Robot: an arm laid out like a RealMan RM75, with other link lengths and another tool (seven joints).
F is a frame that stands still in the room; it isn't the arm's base.
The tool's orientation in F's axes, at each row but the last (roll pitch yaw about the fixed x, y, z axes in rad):
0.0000 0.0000 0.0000
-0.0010 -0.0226 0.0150
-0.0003 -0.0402 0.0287
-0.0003 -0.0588 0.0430
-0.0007 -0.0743 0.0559
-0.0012 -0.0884 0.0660
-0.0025 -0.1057 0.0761
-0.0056 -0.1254 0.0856
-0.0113 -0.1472 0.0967
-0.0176 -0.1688 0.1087
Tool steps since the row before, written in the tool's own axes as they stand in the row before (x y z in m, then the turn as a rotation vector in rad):
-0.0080 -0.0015 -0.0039 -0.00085 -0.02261 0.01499
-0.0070 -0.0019 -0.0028 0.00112 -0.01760 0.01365
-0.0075 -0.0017 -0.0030 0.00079 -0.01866 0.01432
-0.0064 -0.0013 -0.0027 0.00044 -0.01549 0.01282
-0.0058 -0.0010 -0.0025 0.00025 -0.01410 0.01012
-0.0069 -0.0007 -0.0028 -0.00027 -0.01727 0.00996
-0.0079 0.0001 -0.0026 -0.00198 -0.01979 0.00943
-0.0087 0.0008 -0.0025 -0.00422 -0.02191 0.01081
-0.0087 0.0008 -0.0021 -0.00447 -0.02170 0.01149
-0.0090 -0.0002 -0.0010 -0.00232 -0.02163 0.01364
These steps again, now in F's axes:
-0.0080 -0.0015 -0.0039 -0.00085 -0.02261 0.01499
-0.0069 -0.0020 -0.0030 0.00107 -0.01757 0.01369
-0.0073 -0.0019 -0.0033 0.00075 -0.01864 0.01435
-0.0062 -0.0016 -0.0031 0.00035 -0.01549 0.01283
-0.0055 -0.0013 -0.0029 0.00029 -0.01410 0.01012
-0.0066 -0.0011 -0.0034 -0.00001 -0.01730 0.00992
-0.0076 -0.0005 -0.0034 -0.00146 -0.01993 0.00922
-0.0084 0.0001 -0.0036 -0.00367 -0.02224 0.01032
-0.0083 0.0000 -0.0034 -0.00403 -0.02206 0.01095
-0.0086 -0.0012 -0.0025 -0.00229 -0.02176 0.01343

